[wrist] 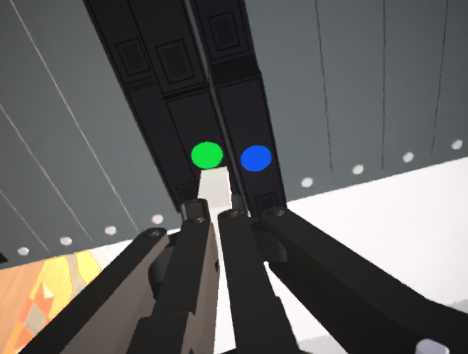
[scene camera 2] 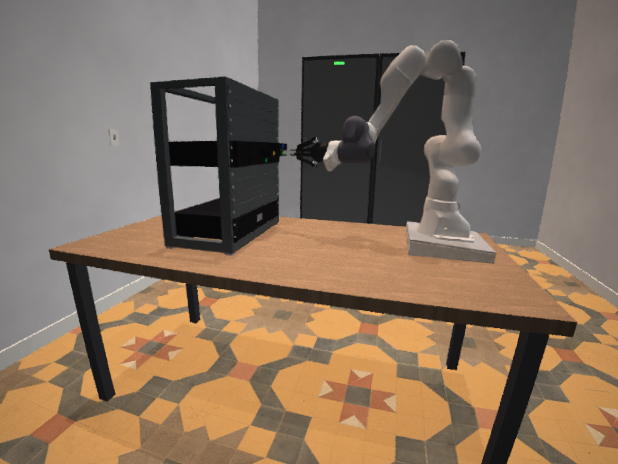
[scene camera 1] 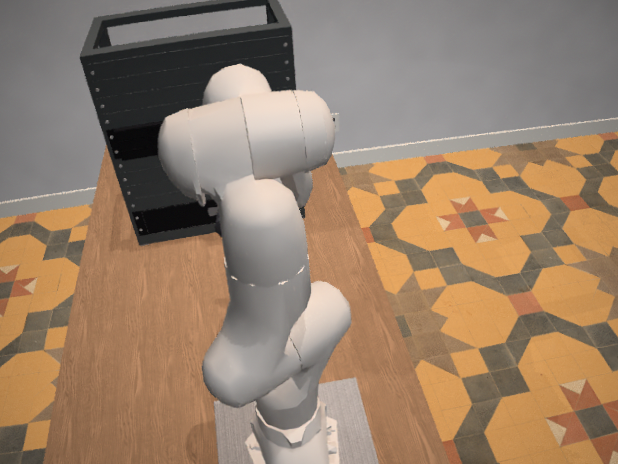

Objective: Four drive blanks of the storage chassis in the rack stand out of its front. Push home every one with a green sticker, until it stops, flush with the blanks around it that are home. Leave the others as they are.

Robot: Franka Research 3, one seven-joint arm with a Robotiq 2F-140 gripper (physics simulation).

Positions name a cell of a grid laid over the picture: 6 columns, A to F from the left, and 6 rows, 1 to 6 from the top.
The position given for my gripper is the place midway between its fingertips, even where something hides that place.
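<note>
There's a blue-stickered drive blank (wrist: D2) that I can see here, and my gripper (wrist: C4) is showing too.
</note>
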